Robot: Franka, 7 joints.
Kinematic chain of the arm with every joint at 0, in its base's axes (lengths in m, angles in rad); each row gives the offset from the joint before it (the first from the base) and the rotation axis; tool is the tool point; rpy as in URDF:
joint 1: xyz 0 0 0.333 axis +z
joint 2: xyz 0 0 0 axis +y
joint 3: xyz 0 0 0.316 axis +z
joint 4: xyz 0.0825 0 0 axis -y
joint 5: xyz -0.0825 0 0.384 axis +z
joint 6: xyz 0 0 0 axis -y
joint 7: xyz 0.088 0 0 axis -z
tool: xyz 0 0 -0.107 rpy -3.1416 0 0
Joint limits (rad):
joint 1: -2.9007..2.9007
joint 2: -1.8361..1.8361
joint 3: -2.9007..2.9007
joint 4: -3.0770..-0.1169
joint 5: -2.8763..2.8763
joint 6: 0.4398..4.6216
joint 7: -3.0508..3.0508
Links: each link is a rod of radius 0.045 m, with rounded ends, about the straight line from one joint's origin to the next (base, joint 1, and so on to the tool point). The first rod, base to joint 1, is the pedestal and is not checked.
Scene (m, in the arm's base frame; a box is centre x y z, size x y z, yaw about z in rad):
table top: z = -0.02
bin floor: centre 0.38 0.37 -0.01 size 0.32 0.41 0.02 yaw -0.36
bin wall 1: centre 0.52 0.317 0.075 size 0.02 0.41 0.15 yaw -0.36
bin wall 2: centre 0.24 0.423 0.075 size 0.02 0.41 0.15 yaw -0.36
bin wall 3: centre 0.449 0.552 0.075 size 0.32 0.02 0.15 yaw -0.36
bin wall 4: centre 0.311 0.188 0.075 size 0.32 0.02 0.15 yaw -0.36
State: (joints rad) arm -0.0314 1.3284 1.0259 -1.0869 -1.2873 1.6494 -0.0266
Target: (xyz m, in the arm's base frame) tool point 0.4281 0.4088 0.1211
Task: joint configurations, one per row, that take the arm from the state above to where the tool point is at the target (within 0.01 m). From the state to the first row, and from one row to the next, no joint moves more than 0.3 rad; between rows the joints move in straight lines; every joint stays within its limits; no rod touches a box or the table.
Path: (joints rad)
1: -0.1455 1.1467 1.2203 -1.2315 -1.2974 1.4209 0.1093
2: -0.2596 0.9650 1.4147 -1.3762 -1.3075 1.1924 0.2452
3: -0.3737 0.7833 1.6092 -1.5208 -1.3175 0.9639 0.3811
4: -0.2099 1.0081 1.3587 -1.5772 -1.2114 1.1692 0.1773
5: -0.0461 1.2329 1.1082 -1.6335 -1.1053 1.3745 -0.0266

